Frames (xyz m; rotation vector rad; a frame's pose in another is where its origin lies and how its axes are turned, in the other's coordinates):
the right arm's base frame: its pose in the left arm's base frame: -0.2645 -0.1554 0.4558 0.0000 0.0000 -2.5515
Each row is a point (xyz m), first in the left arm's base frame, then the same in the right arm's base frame.
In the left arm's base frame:
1: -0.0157 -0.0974 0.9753
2: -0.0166 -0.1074 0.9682
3: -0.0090 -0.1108 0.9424
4: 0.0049 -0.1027 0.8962
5: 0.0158 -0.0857 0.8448
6: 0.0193 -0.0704 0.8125
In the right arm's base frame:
1: -0.2390 0.0903 0.5195
2: -0.2327 0.0981 0.5124
3: -0.2371 0.1051 0.4866
4: -0.2532 0.1061 0.4404
5: -0.2717 0.0981 0.3890
6: -0.2831 0.0873 0.3567

